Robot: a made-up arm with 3 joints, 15 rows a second.
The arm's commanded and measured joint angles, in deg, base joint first. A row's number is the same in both.
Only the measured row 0 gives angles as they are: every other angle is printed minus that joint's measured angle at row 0.
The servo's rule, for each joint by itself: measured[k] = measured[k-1] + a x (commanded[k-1-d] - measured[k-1]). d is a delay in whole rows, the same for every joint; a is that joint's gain. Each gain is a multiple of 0.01, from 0.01 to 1. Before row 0 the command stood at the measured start. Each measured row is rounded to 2 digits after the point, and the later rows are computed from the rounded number. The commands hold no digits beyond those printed.
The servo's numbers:
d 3
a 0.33 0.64 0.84
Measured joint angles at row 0: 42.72, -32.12, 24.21
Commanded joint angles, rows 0 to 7: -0.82, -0.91, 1.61; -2.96, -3.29, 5.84; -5.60, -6.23, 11.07; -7.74, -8.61, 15.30; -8.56, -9.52, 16.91; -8.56, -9.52, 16.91; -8.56, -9.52, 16.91; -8.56, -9.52, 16.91
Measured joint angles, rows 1 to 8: 0.00, 0.00, 0.00; 0.00, 0.00, 0.00; 0.00, 0.00, 0.00; -0.27, -0.58, 1.35; -1.16, -2.31, 5.12; -2.63, -4.82, 10.12; -4.32, -7.25, 14.47; -5.72, -8.70, 16.52
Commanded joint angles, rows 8 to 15: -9.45, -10.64, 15.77; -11.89, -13.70, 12.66; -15.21, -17.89, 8.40; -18.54, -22.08, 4.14; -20.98, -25.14, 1.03; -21.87, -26.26, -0.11; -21.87, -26.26, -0.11; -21.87, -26.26, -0.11
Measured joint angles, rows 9 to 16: -6.66, -9.22, 16.85; -7.29, -9.41, 16.90; -7.71, -9.48, 16.91; -8.28, -10.22, 15.95; -9.47, -12.45, 13.19; -11.36, -15.93, 9.17; -13.73, -19.87, 4.94; -16.12, -23.24, 1.66
